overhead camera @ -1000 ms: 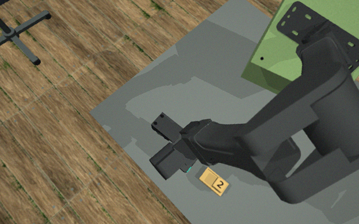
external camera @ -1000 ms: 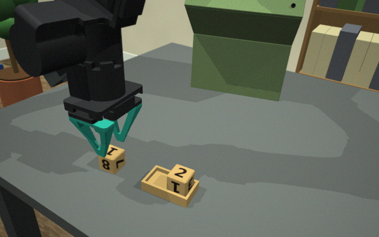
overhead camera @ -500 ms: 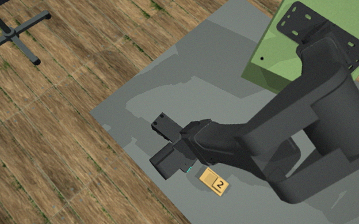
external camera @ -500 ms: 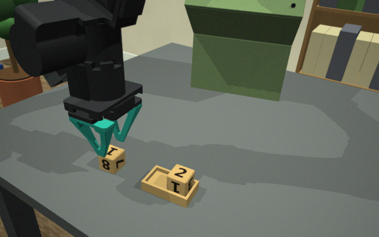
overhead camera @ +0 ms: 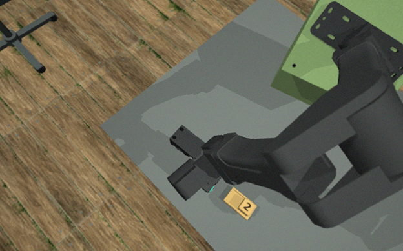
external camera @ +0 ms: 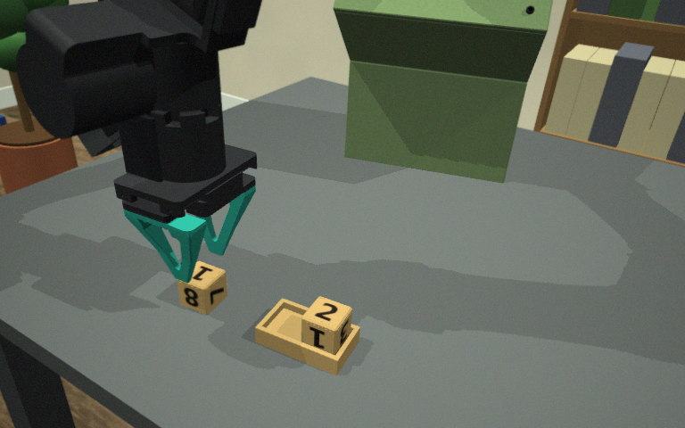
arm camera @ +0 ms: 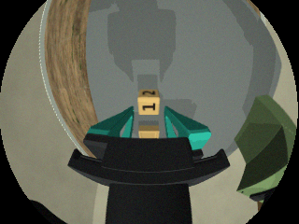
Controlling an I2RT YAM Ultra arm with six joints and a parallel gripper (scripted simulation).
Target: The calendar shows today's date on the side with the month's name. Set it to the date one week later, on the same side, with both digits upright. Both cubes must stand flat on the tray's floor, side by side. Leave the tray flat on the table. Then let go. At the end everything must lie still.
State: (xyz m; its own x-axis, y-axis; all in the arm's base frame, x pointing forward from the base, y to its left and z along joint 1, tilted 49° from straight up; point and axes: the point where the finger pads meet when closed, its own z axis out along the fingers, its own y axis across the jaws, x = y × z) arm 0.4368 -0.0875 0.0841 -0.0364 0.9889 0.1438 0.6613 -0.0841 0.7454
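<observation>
Right now the tray is 110 mm to the left of my hand, 40 mm below it and 10 mm behind it.
</observation>
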